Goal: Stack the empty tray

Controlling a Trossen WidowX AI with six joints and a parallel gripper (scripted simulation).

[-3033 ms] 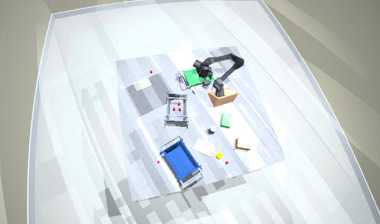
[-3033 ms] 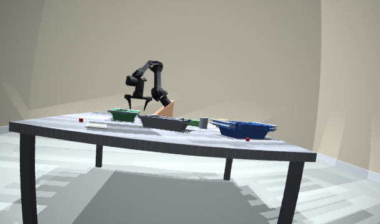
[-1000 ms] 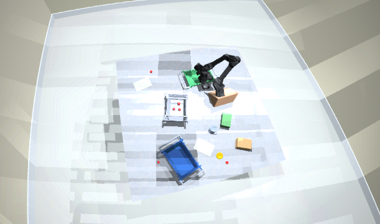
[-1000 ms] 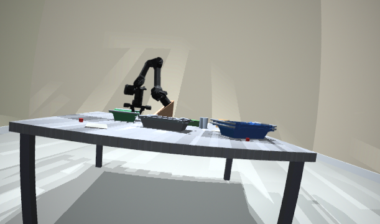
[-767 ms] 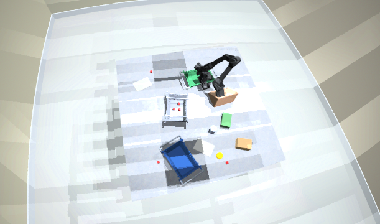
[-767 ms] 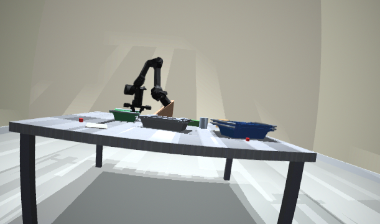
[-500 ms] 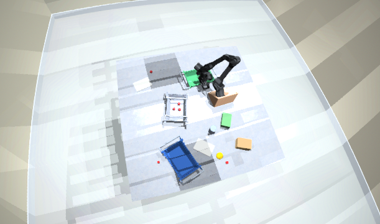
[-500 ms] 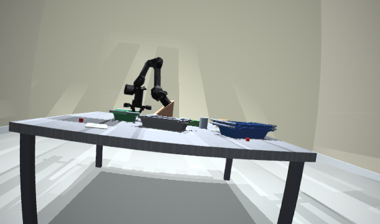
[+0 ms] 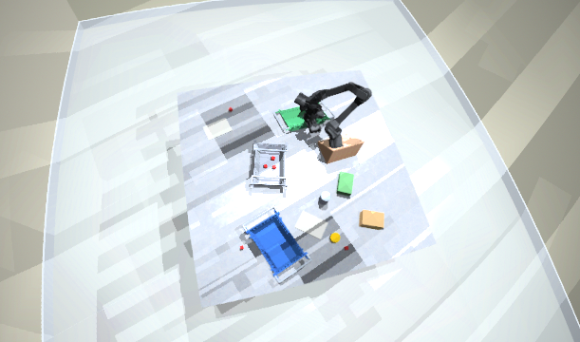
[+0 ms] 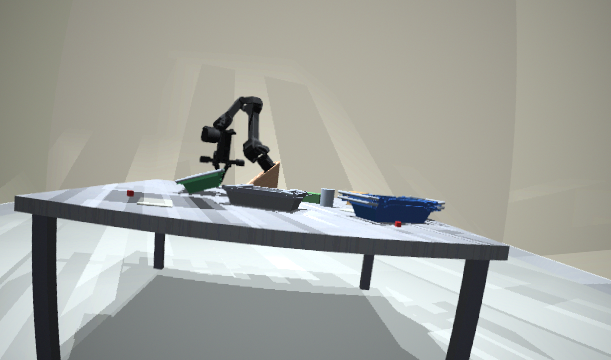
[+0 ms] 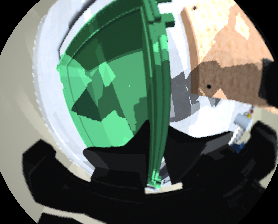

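My gripper tip is 1 cm short of the green tray, 7 cm to the left of it and 1 cm below it. The rest, counted from my gripper tip: grey cylinder (4 cm ahead, 44 cm to the left, 2 cm below); then tan block (18 cm behind, 63 cm to the left, 2 cm below); then green block (11 cm behind, 39 cm to the left, 3 cm below).
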